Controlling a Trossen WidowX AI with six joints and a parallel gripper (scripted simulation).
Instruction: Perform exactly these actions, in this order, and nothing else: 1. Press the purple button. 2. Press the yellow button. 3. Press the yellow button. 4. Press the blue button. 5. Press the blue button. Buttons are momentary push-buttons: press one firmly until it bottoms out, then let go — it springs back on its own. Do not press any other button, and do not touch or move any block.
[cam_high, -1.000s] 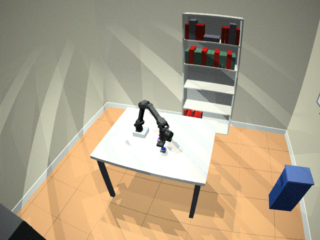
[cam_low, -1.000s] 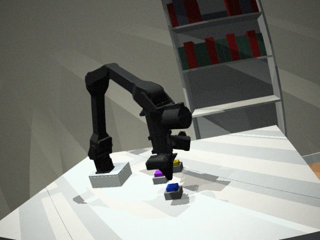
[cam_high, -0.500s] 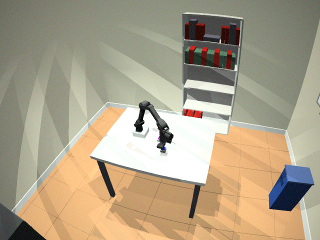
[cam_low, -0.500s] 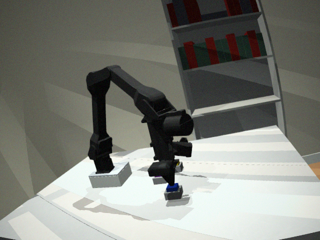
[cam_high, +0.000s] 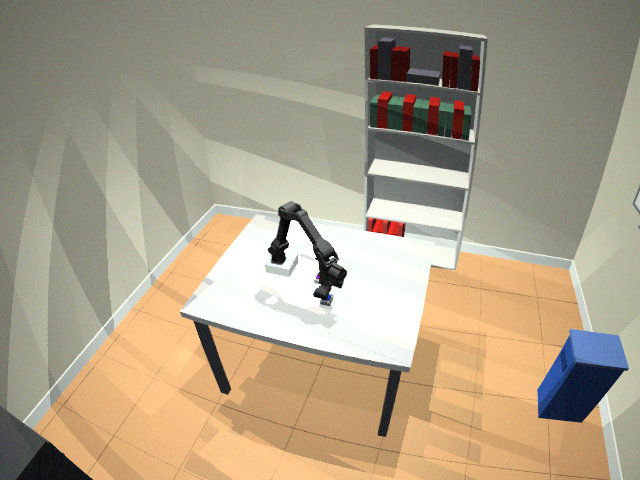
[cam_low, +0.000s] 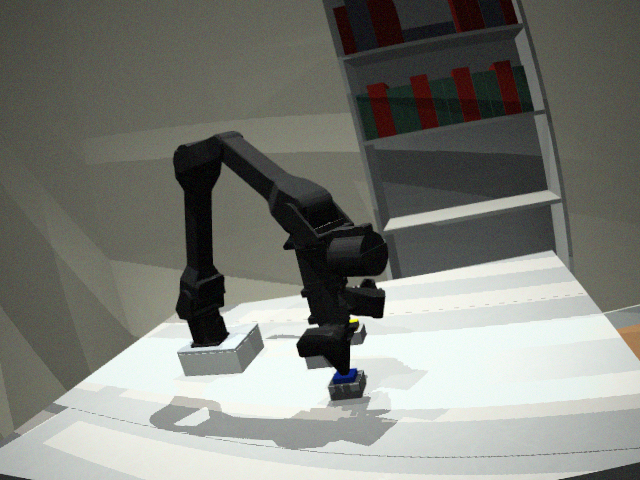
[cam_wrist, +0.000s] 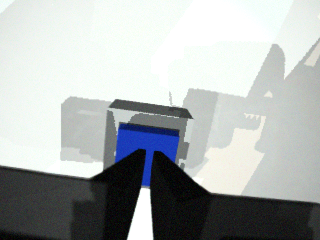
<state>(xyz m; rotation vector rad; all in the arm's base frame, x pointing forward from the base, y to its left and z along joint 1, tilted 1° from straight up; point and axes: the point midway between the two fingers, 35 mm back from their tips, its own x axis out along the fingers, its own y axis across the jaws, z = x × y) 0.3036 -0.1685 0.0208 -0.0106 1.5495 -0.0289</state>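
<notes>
My gripper tip is 10 mm above the blue button. The rest, counted from my gripper tip: yellow button: 220 mm to the left, 40 mm behind; purple button: 130 mm to the left, 70 mm behind.
</notes>
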